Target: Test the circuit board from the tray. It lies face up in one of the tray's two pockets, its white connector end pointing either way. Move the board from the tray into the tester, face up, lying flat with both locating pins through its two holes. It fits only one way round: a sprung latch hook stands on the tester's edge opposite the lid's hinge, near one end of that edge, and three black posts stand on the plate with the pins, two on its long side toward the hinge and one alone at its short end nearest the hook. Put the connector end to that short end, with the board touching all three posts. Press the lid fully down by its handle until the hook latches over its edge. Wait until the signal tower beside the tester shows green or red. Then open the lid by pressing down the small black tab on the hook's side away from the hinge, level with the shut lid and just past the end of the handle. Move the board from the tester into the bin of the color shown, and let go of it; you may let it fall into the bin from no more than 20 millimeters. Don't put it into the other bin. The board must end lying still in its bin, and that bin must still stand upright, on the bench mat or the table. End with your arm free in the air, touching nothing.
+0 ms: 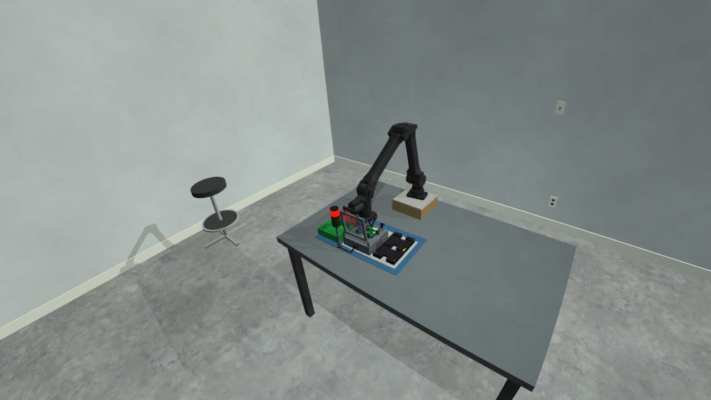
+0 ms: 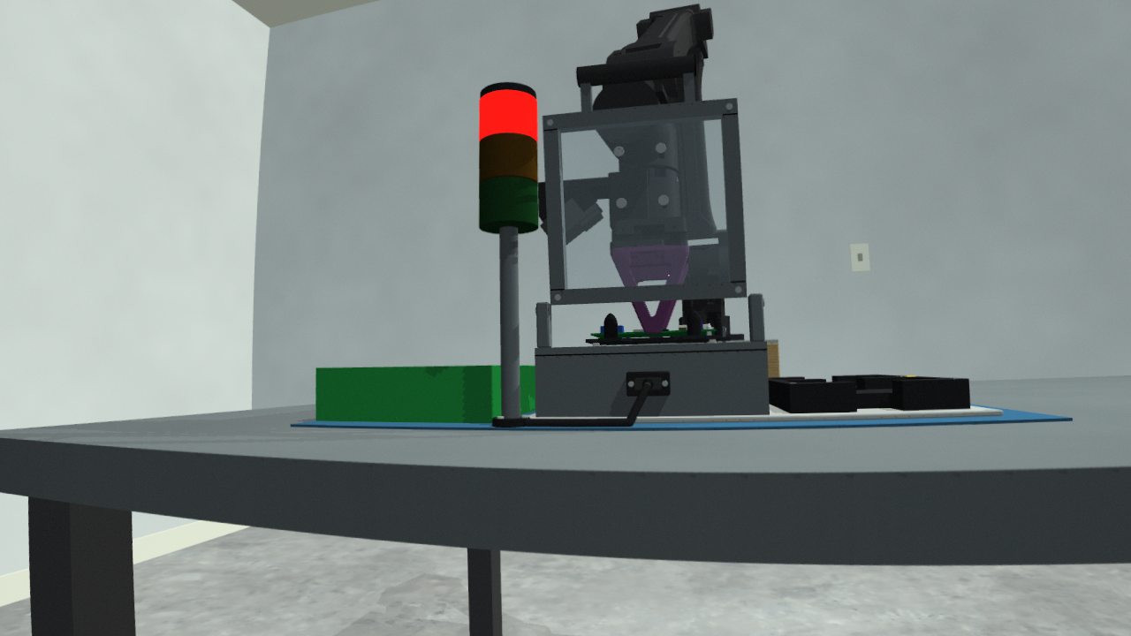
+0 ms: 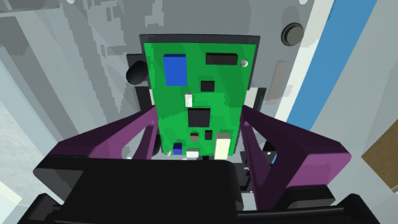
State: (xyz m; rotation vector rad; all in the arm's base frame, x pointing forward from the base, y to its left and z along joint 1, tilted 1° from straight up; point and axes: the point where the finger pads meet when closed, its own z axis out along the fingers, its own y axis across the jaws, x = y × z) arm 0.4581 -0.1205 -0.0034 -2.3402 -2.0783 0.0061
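Right now the black tester plate is 1 cm ahead of my hand, 1 cm to the left of it and 1 cm below it. Round my hand: green circuit board (right at my hand); then black latch hook (5 cm behind, 7 cm to the left, 1 cm above); then clear lid (11 cm ahead, 1 cm to the right, 11 cm above).
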